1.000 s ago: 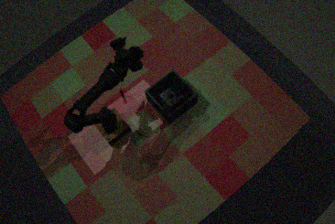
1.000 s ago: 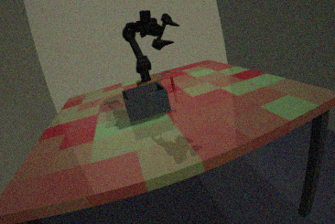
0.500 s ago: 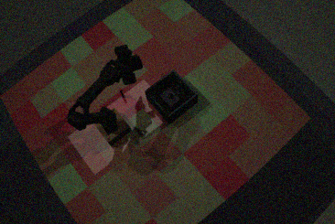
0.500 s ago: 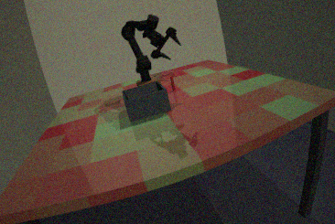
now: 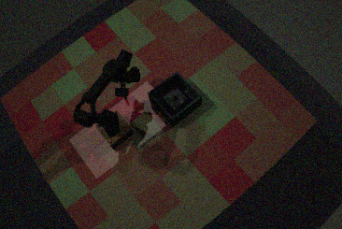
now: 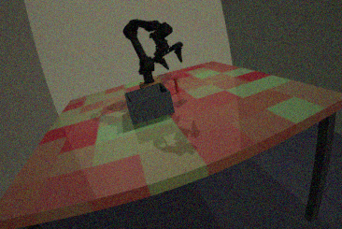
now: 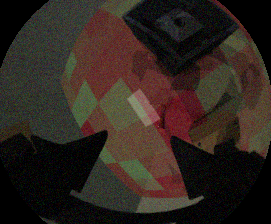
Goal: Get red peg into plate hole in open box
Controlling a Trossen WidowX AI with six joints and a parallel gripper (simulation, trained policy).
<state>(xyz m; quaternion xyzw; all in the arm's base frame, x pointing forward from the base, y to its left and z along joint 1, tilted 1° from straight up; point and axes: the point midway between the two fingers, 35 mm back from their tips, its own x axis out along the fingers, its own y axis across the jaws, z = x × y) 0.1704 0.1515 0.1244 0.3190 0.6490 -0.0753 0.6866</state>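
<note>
Right now my gripper tip is 30 mm past the red peg, 10 mm to the left of it and 110 mm above it. The rest, counted from my gripper tip: dark box (180 mm ahead, 170 mm to the right, 130 mm below).
</note>
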